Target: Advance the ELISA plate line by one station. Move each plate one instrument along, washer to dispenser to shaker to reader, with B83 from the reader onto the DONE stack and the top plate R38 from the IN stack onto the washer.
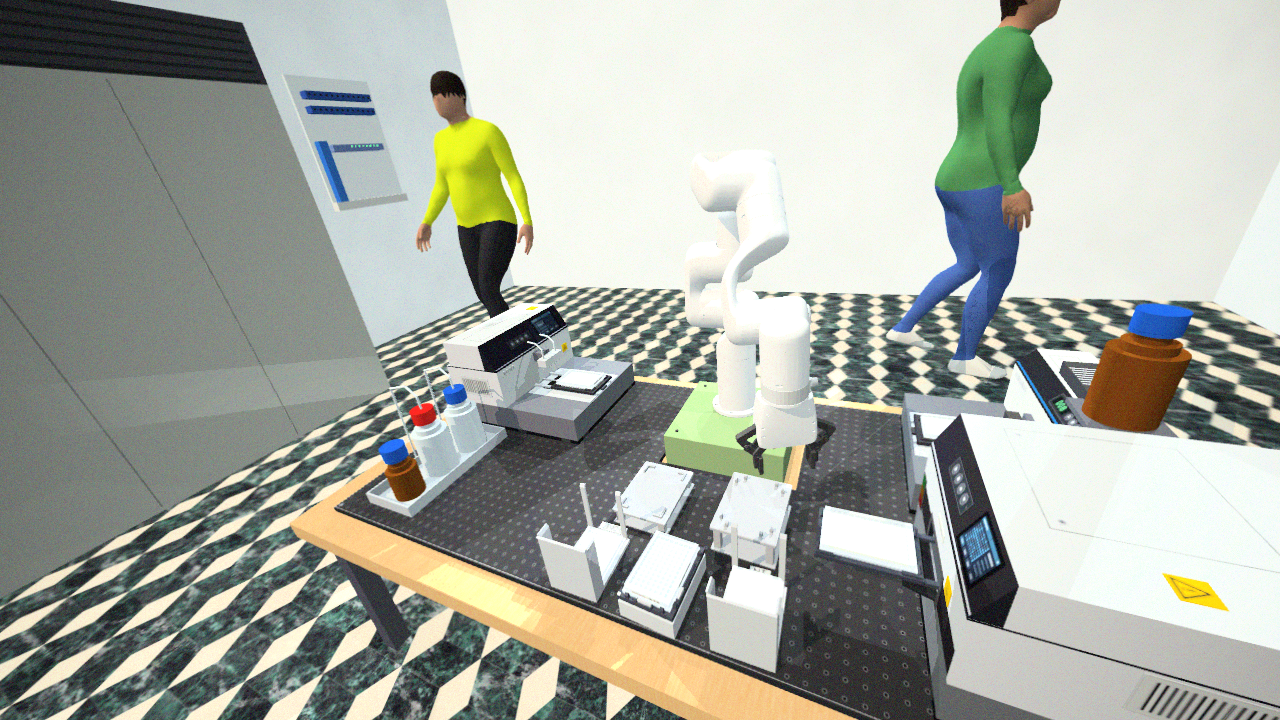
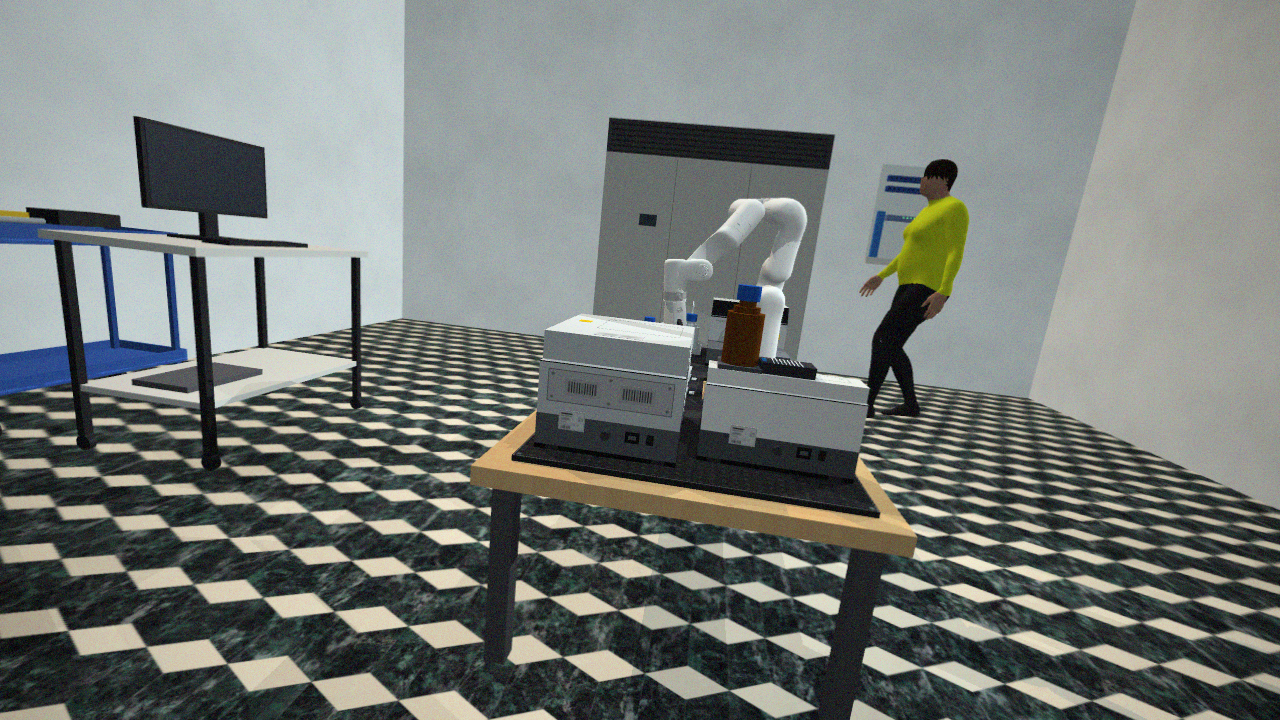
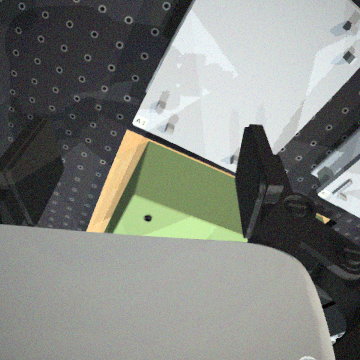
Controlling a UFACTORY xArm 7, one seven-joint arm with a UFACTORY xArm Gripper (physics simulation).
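Seen in the pictures: gripper, fingertip midpoint: (image 1: 785, 466) (image 3: 145, 146); arm's base, origin of the base link: (image 1: 737, 404).
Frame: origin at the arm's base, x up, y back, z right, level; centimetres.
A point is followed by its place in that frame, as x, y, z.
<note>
My gripper (image 1: 786, 460) {7.8, -30.8, -16.7} (image 3: 145, 146) {7.8, -30.8, -16.7} is open and empty, in the air just behind a white stand (image 1: 753, 508) {-1.5, -33.5, -11.6} (image 3: 225, 85) {-1.5, -31.3, -12.5} with small pegs and an "A1" mark. Another white pegged stand (image 1: 657, 492) {-3.7, -33.3, 9.0} (image 3: 347, 187) {-3.8, -27.3, 6.1} is beside it. A white plate (image 1: 664, 571) {-0.6, -53.0, -1.1} lies on a low block at the front, between two upright stack holders (image 1: 572, 564) {0.8, -58.2, 13.5} (image 1: 750, 626) {1.2, -58.2, -16.5}; the right holder has white plates in it. A plate (image 1: 868, 539) {5.5, -41.3, -30.5} lies on the dark carrier of the large right instrument (image 1: 1118, 519) {19.5, -43.2, -53.9}. Another plate (image 1: 577, 381) {3.2, -4.4, 46.9} is on the left instrument (image 1: 501, 358) {14.1, -15.1, 63.7}. Plate codes are unreadable.
A bottle tray (image 1: 402, 508) {-5.3, -55.3, 63.9} with capped bottles stands at the left. The green robot base (image 1: 707, 447) {-1.4, -18.1, 2.5} (image 3: 175, 210) {-0.2, -17.9, -10.1} is behind the stands. A second right instrument (image 1: 1036, 386) {11.7, 3.8, -59.4} (image 2: 778, 411) {6.9, -2.3, -71.8} and a large brown bottle (image 1: 1134, 380) {23.9, -15.9, -63.4} (image 2: 742, 335) {22.6, -12.4, -69.4} stand at the right. Two people are beyond the table.
</note>
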